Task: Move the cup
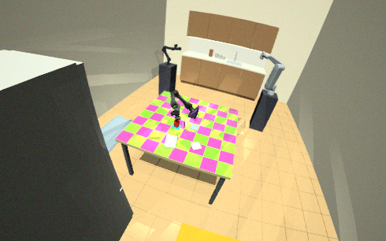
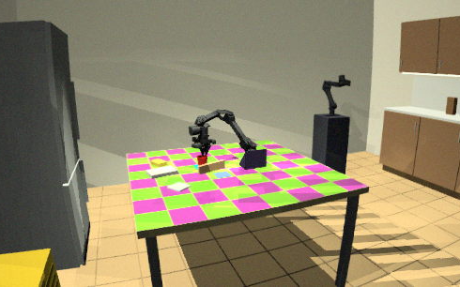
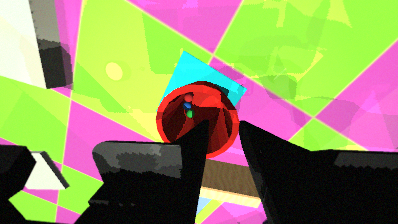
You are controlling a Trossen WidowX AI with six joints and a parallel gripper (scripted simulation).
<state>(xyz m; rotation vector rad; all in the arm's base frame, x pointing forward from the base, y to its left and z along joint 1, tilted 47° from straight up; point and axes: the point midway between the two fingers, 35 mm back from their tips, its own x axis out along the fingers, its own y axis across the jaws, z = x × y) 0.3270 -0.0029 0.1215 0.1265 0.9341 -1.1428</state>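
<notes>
My gripper tip is 2 cm short of the red cup, 1 cm to the right of it and 3 cm above it. Round my gripper tip: cyan pad (2 cm ahead, 2 cm to the left, 8 cm below); light blue pad (7 cm behind, 22 cm to the left, 8 cm below); wooden block (2 cm behind, 12 cm to the left, 6 cm below).
</notes>
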